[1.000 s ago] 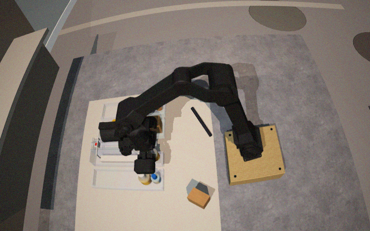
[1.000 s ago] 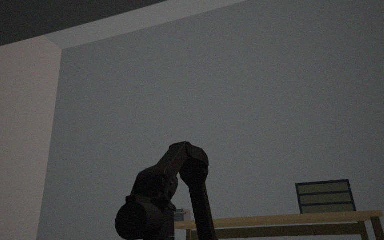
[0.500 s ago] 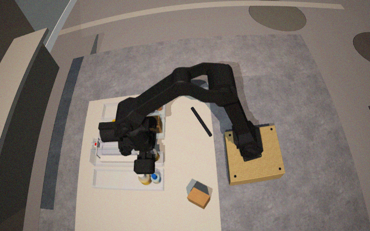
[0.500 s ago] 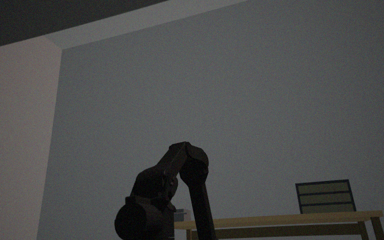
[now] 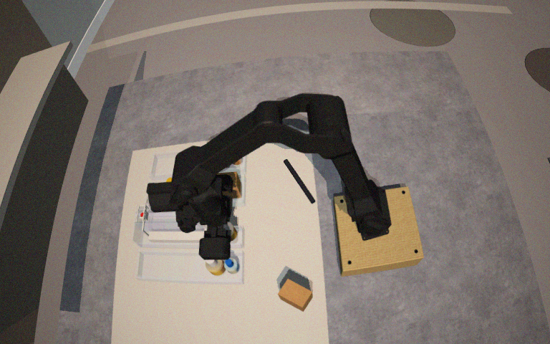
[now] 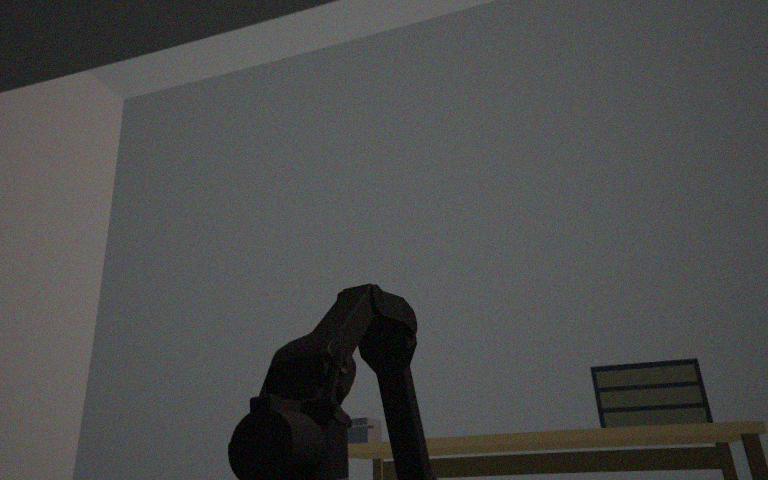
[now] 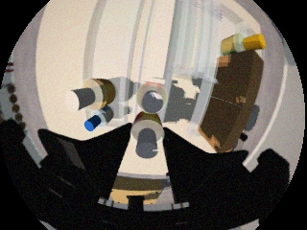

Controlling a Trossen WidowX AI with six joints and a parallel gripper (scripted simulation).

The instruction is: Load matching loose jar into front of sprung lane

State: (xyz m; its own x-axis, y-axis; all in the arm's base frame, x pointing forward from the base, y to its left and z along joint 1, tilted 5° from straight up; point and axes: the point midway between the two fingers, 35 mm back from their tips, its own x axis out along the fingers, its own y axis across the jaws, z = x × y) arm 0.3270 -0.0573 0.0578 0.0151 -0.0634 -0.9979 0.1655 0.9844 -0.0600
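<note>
My gripper tip is 13 cm short of the clear lane, 5 cm to the left of it and 4 cm above it. Round my gripper tip: black rod (19 cm behind, 12 cm to the right, 5 cm below).
</note>
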